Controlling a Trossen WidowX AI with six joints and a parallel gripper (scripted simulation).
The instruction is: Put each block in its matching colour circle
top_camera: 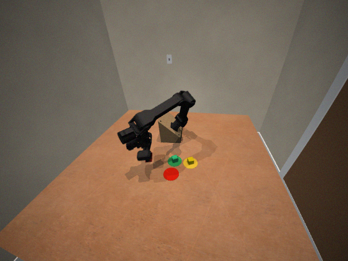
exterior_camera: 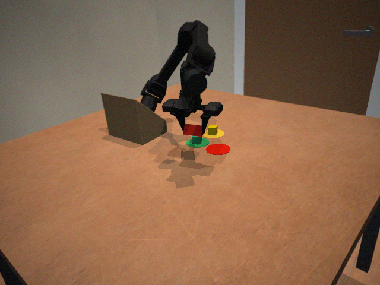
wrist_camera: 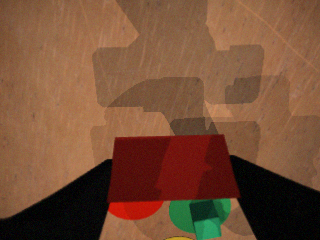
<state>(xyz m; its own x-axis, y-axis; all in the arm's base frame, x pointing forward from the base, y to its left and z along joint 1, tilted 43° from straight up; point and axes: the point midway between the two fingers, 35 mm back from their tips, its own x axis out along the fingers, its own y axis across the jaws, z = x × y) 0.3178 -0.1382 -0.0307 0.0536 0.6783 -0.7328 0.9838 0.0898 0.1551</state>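
Now: hand 150 mm above the red circle, 120 mm to the right of it and 20 mm short of it. Round my hand: green circle (150 mm below, 140 mm to the left, 80 mm behind); green block (140 mm to the left, 130 mm below, 80 mm behind); red block (30 mm below).
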